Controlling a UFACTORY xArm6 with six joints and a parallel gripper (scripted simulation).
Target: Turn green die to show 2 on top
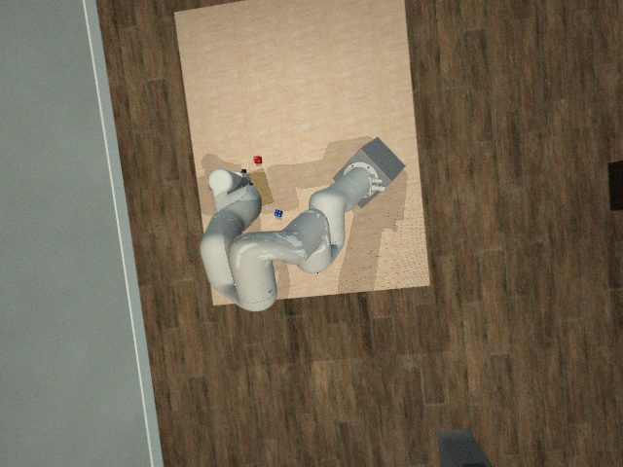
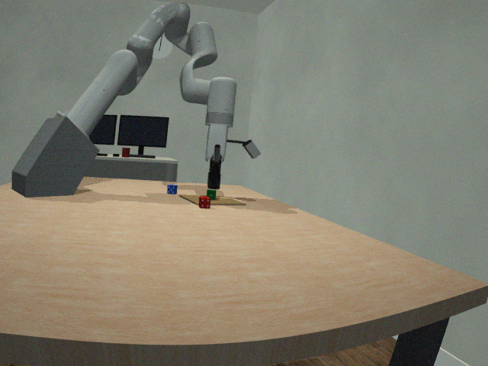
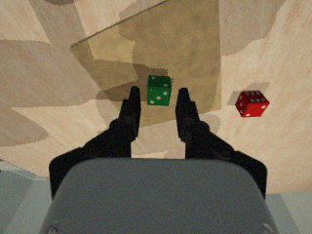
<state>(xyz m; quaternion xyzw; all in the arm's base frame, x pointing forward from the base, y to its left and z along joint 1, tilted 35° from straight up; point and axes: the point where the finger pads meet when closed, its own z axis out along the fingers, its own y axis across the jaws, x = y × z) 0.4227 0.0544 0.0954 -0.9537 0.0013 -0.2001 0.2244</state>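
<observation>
Right now the green die is 40 mm below my hand. Also, from my hand: tan mat (50 mm below); blue die (130 mm behind, 70 mm to the left, 40 mm below); red die (120 mm to the right, 40 mm below, 10 mm behind).
</observation>
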